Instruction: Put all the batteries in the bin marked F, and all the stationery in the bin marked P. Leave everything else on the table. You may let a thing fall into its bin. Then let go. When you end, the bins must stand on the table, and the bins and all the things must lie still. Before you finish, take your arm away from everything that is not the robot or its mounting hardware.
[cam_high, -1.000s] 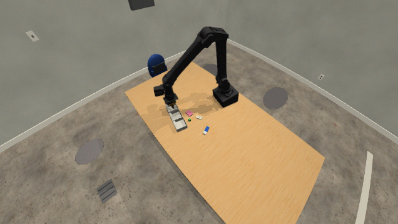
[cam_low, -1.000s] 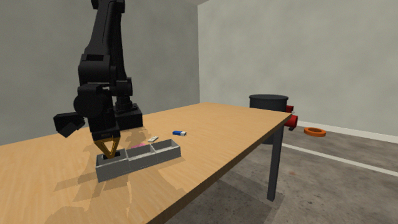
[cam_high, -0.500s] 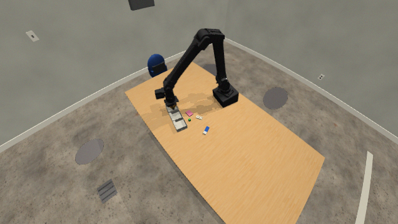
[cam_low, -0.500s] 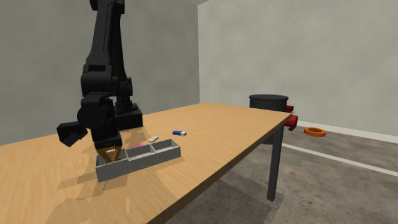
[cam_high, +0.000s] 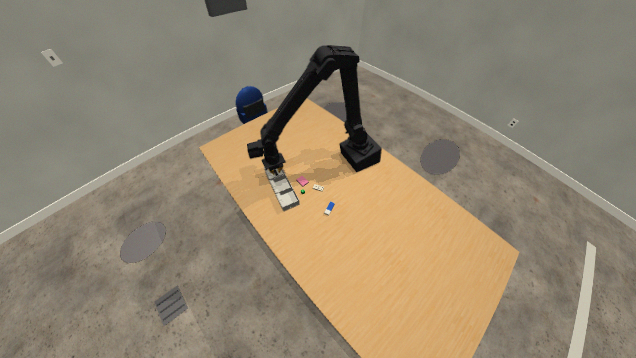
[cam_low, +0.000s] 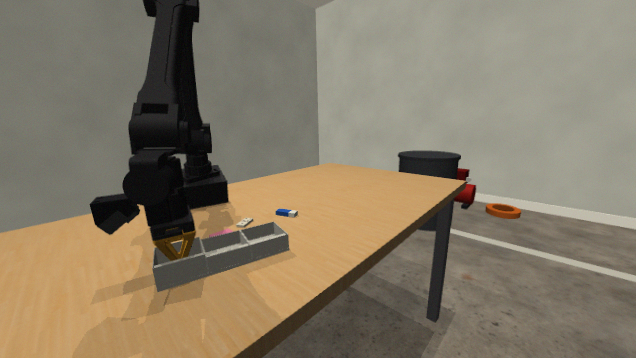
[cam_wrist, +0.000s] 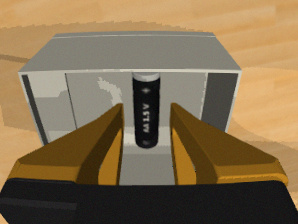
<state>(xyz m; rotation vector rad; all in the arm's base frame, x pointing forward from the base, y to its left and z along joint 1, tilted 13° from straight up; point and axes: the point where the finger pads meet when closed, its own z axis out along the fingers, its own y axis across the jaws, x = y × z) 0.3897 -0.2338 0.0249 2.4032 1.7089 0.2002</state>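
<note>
Now: hand 10 mm above the black battery. Round my hand: green ball 20 mm behind, 170 mm to the left, 20 mm below; then bin rack 40 mm ahead, 80 mm to the left; then pink eraser block 60 mm behind, 130 mm to the left, 20 mm below.
</note>
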